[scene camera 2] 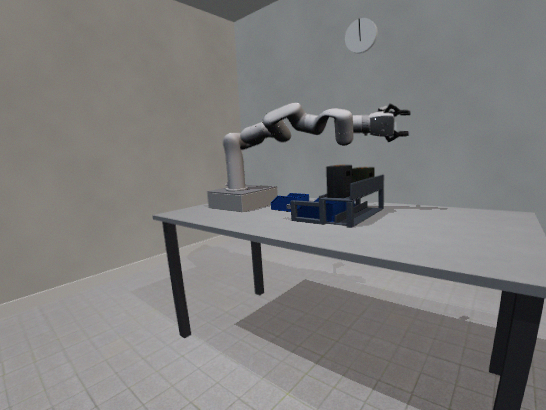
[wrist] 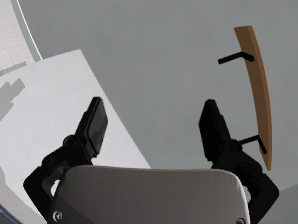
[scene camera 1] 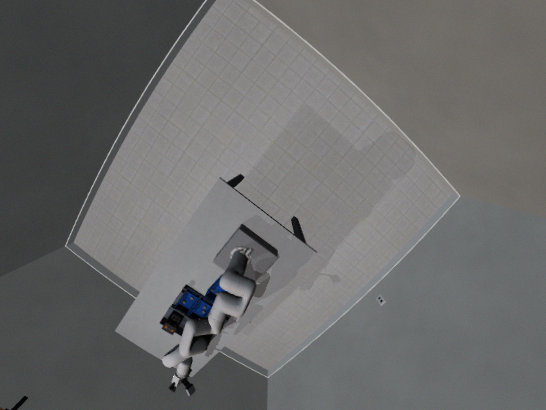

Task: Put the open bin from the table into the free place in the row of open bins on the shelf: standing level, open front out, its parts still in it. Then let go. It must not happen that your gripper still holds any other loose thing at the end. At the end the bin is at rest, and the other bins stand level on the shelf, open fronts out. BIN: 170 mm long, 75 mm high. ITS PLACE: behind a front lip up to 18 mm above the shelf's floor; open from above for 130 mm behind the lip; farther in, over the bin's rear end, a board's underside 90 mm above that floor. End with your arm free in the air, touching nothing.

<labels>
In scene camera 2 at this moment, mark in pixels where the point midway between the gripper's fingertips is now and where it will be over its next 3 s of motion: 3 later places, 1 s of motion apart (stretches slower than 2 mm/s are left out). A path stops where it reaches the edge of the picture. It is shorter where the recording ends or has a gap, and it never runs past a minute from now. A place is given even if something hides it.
My gripper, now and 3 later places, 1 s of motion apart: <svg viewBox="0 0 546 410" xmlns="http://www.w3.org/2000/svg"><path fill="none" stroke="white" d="M409 123L387 125L368 126L350 128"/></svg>
</labels>
